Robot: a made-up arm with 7 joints. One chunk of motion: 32 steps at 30 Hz.
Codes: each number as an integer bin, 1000 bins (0 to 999) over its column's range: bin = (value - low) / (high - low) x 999, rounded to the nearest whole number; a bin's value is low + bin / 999 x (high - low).
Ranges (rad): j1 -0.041..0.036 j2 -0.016..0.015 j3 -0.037..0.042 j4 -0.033..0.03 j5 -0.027..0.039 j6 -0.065..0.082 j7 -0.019..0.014
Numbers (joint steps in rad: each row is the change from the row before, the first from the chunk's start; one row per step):
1: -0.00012 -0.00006 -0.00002 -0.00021 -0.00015 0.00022 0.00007
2: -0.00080 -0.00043 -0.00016 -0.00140 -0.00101 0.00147 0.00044
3: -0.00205 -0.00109 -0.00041 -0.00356 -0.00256 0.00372 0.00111
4: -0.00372 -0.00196 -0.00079 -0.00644 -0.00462 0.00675 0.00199
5: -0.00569 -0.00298 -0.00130 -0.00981 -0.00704 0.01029 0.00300
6: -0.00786 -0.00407 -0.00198 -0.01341 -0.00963 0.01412 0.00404
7: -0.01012 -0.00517 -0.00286 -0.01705 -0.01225 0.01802 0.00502
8: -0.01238 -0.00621 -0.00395 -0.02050 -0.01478 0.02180 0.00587
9: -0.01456 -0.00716 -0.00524 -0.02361 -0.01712 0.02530 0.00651
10: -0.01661 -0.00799 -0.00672 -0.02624 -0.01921 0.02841 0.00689
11: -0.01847 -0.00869 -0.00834 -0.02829 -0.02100 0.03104 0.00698
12: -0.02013 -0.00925 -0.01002 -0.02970 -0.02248 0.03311 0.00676
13: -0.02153 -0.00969 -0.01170 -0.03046 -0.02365 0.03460 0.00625
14: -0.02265 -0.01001 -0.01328 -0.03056 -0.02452 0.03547 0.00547
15: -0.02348 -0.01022 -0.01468 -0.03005 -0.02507 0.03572 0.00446
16: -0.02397 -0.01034 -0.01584 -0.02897 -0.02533 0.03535 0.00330
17: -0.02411 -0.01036 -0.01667 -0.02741 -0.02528 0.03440 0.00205
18: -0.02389 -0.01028 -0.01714 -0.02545 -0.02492 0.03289 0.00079
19: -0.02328 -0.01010 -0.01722 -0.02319 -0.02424 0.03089 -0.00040
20: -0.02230 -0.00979 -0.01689 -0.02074 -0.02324 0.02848 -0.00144
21: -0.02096 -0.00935 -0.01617 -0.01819 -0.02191 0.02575 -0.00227
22: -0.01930 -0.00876 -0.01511 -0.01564 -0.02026 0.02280 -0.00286
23: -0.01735 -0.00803 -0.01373 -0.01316 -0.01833 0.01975 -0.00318
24: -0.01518 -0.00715 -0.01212 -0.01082 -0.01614 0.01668 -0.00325
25: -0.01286 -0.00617 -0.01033 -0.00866 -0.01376 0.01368 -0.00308
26: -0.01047 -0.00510 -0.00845 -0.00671 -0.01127 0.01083 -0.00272
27: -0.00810 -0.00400 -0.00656 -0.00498 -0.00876 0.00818 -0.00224
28: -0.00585 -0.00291 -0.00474 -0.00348 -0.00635 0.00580 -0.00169
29: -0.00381 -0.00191 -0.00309 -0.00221 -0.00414 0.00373 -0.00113
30: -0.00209 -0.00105 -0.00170 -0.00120 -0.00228 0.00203 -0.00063
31: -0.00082 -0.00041 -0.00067 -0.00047 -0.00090 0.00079 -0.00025
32: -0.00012 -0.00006 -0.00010 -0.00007 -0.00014 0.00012 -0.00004
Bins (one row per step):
1: 530 514 468 520 406 443 577
2: 522 502 466 501 393 452 589
3: 505 480 463 467 370 467 609
4: 484 452 458 421 339 488 635
5: 458 420 451 368 302 512 666
6: 430 384 443 311 263 538 697
7: 401 349 432 253 223 564 727
8: 371 315 418 198 185 590 753
9: 343 285 402 149 150 614 772
10: 316 258 383 107 118 635 784
11: 292 236 362 75 91 653 786
12: 271 218 341 52 68 667 780
13: 253 203 320 40 51 677 764
14: 238 193 300 39 38 683 741
15: 227 186 282 47 29 684 710
16: 221 182 268 64 25 682 675
17: 219 182 257 89 26 676 637
18: 222 184 251 120 31 665 599
19: 230 190 250 156 42 652 563
20: 243 200 254 194 57 635 532
21: 260 214 263 235 77 617 506
22: 282 233 277 275 102 597 489
23: 307 257 294 315 131 576 479
24: 335 285 315 352 164 555 477
25: 365 317 337 386 200 535 482
26: 396 351 361 417 238 515 493
27: 427 387 385 444 276 497 507
28: 456 422 408 468 313 481 524
29: 483 454 429 488 346 467 541
30: 505 482 446 504 374 456 556
31: 521 502 459 516 395 447 568
32: 530 514 467 522 407 443 574

